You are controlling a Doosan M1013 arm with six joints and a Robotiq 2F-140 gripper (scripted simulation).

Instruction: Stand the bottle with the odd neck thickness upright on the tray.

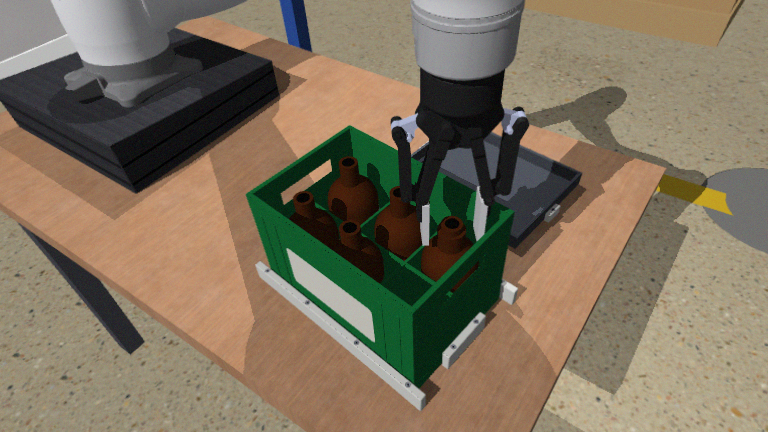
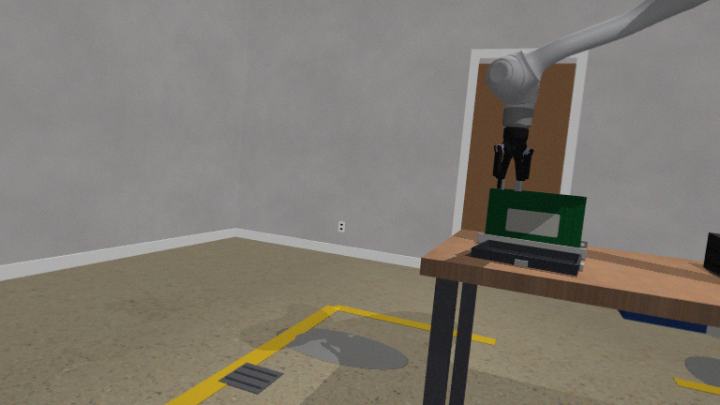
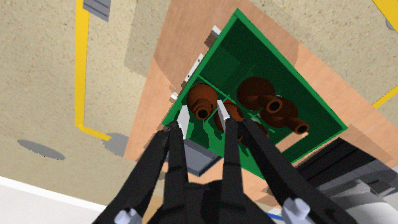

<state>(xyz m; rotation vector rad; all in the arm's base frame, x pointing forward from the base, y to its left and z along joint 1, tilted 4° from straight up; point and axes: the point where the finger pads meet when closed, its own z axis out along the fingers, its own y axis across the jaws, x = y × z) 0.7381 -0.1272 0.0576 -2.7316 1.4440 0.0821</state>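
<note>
Right now my hand is 90 mm past the crate, 20 mm to the left of it and 90 mm above it. The rest, counted from my hand: grey tray (60 mm behind, 260 mm to the left, 160 mm below).
</note>
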